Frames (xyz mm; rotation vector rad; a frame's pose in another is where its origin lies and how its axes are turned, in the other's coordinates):
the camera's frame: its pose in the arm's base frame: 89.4 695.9 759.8 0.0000 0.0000 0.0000
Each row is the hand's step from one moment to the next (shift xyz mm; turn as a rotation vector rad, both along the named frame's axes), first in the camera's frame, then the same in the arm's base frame.
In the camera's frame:
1: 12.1 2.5 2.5 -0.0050 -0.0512 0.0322
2: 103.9 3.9 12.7 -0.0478 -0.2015 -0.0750
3: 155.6 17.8 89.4 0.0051 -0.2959 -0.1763
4: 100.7 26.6 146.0 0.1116 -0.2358 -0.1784
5: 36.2 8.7 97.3 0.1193 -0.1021 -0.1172
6: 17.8 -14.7 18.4 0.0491 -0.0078 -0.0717
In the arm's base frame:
1: 12.1 2.5 2.5 -0.0050 -0.0512 0.0322
2: 103.9 3.9 12.7 -0.0478 -0.2015 -0.0750
3: 155.6 17.8 89.4 0.0051 -0.2959 -0.1763
4: 100.7 26.6 146.0 0.1116 -0.2358 -0.1784
5: 36.2 8.7 97.3 0.1193 -0.1021 -0.1172
6: 17.8 -14.7 18.4 0.0491 -0.0078 -0.0717

